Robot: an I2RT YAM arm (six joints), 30 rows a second.
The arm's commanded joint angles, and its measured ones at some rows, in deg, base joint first. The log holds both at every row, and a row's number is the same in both.
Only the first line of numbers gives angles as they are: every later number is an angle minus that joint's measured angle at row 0.
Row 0, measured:
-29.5 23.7 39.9 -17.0 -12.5 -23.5
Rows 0 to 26, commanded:
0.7 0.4 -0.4 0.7 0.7 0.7
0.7 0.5 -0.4 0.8 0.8 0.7
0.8 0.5 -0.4 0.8 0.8 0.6
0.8 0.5 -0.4 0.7 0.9 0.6
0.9 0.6 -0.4 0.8 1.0 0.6
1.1 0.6 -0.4 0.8 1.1 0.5
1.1 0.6 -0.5 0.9 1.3 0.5
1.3 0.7 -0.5 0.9 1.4 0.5
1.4 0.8 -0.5 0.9 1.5 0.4
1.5 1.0 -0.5 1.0 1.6 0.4
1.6 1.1 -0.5 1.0 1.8 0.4
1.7 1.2 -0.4 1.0 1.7 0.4
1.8 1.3 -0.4 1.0 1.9 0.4
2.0 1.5 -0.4 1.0 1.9 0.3
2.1 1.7 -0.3 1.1 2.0 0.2
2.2 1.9 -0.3 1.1 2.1 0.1
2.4 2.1 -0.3 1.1 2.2 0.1
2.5 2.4 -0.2 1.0 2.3 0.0
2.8 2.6 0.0 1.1 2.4 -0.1
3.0 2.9 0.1 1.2 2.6 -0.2
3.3 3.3 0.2 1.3 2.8 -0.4
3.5 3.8 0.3 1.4 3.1 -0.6
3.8 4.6 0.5 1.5 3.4 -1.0
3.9 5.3 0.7 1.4 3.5 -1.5
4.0 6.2 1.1 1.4 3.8 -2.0
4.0 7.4 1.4 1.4 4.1 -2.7
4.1 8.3 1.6 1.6 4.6 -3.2
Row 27, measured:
3.3 6.5 0.1 0.4 2.8 -1.5
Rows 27 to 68, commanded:
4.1 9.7 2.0 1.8 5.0 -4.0
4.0 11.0 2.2 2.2 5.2 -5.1
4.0 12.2 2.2 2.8 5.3 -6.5
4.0 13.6 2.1 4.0 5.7 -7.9
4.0 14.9 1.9 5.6 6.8 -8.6
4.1 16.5 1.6 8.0 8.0 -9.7
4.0 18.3 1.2 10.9 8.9 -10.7
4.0 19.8 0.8 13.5 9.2 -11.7
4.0 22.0 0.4 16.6 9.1 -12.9
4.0 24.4 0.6 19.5 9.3 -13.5
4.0 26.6 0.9 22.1 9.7 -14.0
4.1 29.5 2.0 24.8 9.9 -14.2
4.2 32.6 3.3 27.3 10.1 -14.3
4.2 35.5 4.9 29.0 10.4 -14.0
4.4 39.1 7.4 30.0 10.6 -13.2
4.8 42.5 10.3 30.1 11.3 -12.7
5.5 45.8 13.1 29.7 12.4 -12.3
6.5 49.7 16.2 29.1 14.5 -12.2
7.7 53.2 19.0 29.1 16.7 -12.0
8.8 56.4 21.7 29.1 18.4 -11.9
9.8 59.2 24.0 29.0 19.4 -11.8
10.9 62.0 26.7 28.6 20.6 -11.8
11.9 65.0 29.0 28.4 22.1 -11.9
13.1 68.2 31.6 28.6 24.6 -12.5
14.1 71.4 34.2 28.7 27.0 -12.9
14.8 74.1 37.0 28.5 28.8 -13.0
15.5 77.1 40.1 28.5 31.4 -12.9
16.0 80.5 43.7 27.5 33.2 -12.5
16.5 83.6 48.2 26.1 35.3 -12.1
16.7 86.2 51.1 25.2 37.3 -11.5
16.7 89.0 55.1 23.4 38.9 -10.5
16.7 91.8 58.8 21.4 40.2 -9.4
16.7 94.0 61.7 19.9 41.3 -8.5
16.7 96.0 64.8 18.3 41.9 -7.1
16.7 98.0 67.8 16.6 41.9 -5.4
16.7 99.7 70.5 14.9 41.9 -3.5
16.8 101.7 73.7 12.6 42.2 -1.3
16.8 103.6 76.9 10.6 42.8 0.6
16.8 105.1 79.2 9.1 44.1 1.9
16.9 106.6 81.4 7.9 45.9 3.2
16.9 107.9 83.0 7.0 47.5 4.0
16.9 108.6 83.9 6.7 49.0 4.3
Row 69, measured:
16.5 107.0 80.1 12.2 42.8 -1.3
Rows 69 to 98, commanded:
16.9 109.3 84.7 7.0 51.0 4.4
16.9 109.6 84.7 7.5 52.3 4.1
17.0 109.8 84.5 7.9 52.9 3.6
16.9 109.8 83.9 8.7 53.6 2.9
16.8 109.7 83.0 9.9 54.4 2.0
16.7 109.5 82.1 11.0 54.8 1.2
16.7 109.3 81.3 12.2 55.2 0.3
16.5 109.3 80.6 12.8 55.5 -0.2
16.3 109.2 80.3 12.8 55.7 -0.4
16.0 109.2 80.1 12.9 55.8 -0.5
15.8 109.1 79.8 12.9 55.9 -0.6
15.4 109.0 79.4 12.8 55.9 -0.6
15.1 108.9 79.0 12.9 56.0 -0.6
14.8 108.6 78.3 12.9 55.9 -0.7
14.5 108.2 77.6 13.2 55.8 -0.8
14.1 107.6 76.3 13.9 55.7 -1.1
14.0 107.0 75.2 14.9 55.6 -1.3
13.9 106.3 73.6 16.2 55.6 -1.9
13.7 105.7 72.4 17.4 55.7 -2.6
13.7 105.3 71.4 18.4 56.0 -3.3
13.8 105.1 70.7 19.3 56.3 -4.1
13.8 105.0 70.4 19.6 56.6 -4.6
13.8 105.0 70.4 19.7 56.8 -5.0
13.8 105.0 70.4 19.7 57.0 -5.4
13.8 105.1 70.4 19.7 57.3 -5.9
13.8 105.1 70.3 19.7 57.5 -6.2
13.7 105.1 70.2 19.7 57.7 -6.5
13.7 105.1 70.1 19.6 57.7 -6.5
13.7 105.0 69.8 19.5 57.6 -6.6
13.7 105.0 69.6 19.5 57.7 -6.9
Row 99, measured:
15.9 105.6 71.3 22.5 53.4 -5.3
